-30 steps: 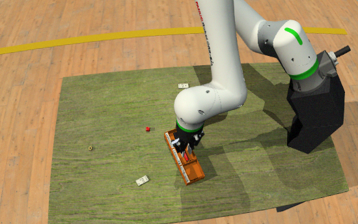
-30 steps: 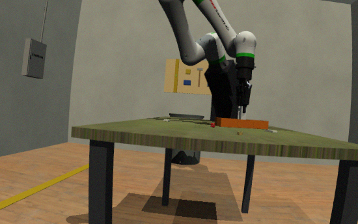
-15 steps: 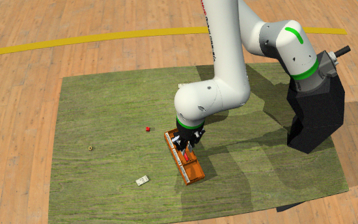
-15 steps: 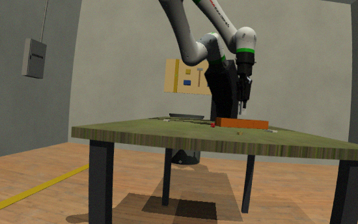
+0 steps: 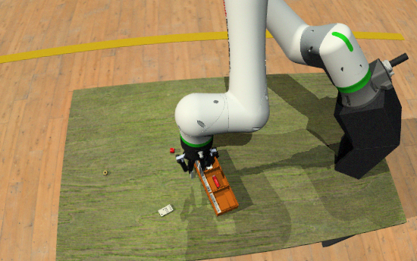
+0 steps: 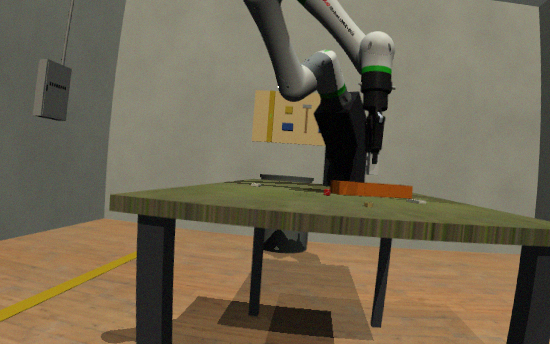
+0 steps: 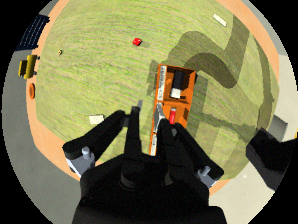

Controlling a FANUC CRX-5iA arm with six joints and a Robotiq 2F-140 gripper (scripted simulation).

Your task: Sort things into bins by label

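The small brass ring is 350 mm ahead of my hand, 90 mm below it and 70 mm to the right of it. Round my hand: orange bin: 80 mm below, 60 mm behind, 20 mm to the left; black-and-white block: 80 mm below, 60 mm to the right, 50 mm behind; red cylinder: 80 mm below, 70 mm behind, 20 mm to the left.
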